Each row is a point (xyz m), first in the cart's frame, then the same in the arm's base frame.
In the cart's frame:
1: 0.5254 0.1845 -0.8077
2: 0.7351 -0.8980 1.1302
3: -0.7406 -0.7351 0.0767
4: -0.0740 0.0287 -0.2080
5: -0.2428 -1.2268 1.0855
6: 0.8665 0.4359 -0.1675
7: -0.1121 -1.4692 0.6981
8: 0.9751 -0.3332 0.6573
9: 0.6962 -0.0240 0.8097
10: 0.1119 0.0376 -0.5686
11: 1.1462 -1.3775 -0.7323
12: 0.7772 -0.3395 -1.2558
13: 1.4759 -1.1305 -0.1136
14: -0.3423 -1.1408 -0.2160
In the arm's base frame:
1: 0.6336 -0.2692 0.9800
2: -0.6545 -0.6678 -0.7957
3: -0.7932 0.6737 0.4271
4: -0.1989 -0.0786 0.8625
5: -1.2212 0.1754 -0.6101
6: 0.3422 -0.9436 0.7571
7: -0.8247 0.4237 -0.6939
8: -0.1742 -0.9383 -0.2514
9: -0.4884 -1.0211 0.0503
10: 0.1961 -0.0307 0.9422
11: 1.0698 0.2482 -0.5604
12: 1.1717 0.1020 0.6462
13: 0.7880 -0.4060 -0.7727
14: -0.2890 0.8059 0.0567

